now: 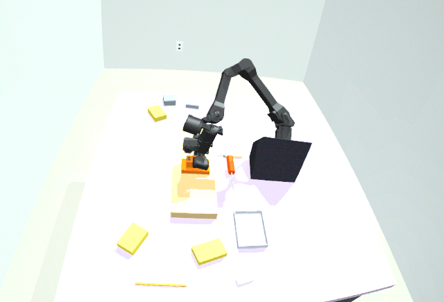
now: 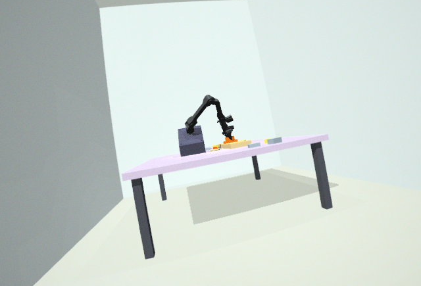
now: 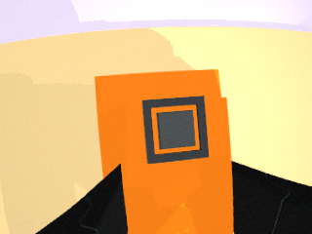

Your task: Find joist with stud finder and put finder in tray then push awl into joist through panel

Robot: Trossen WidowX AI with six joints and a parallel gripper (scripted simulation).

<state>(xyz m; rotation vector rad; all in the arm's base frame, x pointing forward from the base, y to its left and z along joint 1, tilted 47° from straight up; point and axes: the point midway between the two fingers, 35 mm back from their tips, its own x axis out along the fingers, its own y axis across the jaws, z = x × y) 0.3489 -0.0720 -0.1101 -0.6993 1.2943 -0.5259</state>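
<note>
Now: the pale tray 230 mm behind my gripper tip, 290 mm to the left of it and 50 mm below it. From my gripper tip the other things lie so: orange-handled tool 170 mm behind, 50 mm below; square indicator light 20 mm ahead, 30 mm above; orange stud finder 10 mm ahead, 20 mm above.
</note>
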